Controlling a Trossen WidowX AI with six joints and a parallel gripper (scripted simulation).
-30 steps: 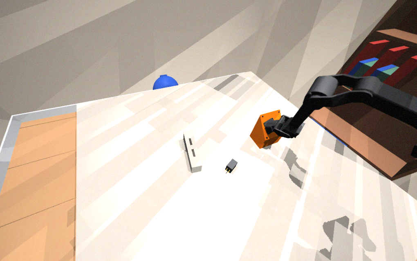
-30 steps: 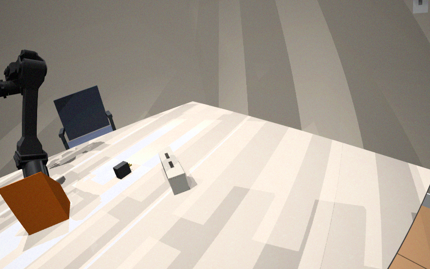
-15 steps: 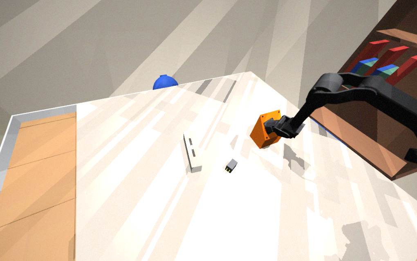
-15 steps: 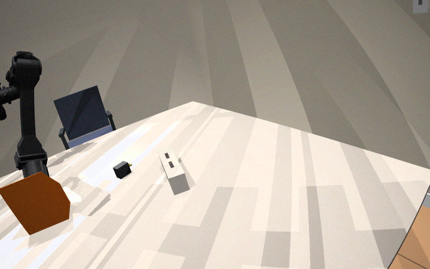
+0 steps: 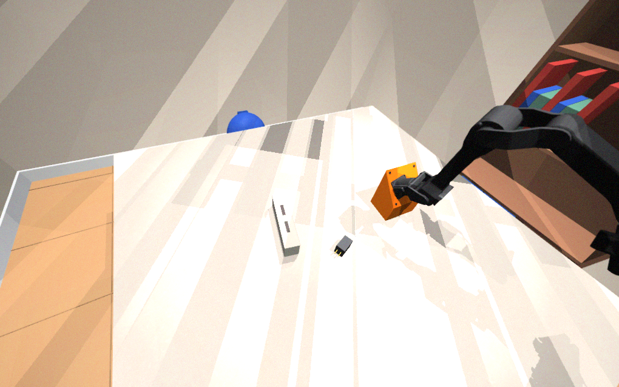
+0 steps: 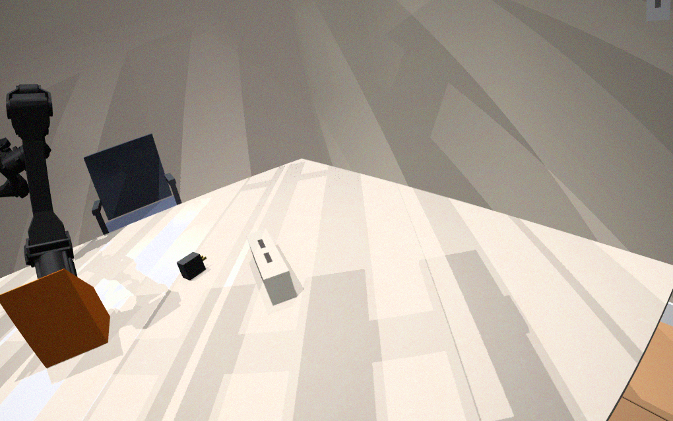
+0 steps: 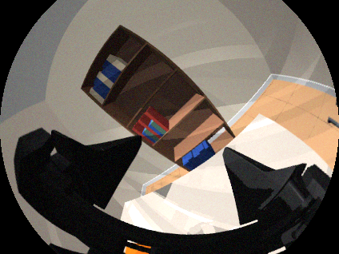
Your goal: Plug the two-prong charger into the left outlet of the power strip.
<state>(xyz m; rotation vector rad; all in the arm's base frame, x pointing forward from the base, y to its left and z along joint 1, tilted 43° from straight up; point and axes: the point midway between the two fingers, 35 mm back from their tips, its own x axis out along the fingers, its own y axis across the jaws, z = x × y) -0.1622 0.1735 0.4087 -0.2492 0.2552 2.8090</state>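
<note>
The two-prong charger lies 44 cm ahead of my gripper tip, 36 cm to the right of it and 30 cm below it.
</note>
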